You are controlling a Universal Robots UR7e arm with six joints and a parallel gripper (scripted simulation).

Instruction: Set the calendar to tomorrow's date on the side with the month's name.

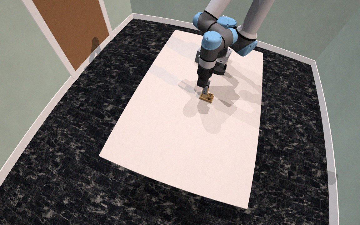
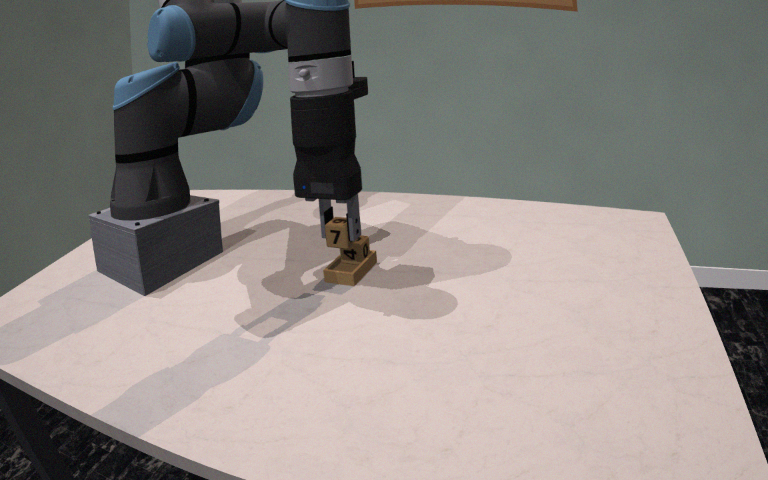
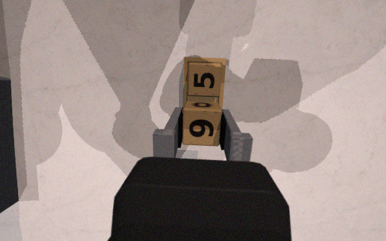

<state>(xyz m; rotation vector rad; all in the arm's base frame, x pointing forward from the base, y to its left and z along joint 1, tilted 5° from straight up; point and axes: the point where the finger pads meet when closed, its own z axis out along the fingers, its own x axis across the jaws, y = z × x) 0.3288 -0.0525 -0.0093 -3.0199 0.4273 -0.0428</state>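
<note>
The wooden calendar tray is 2 cm to the left of my hand and 6 cm below it.
</note>
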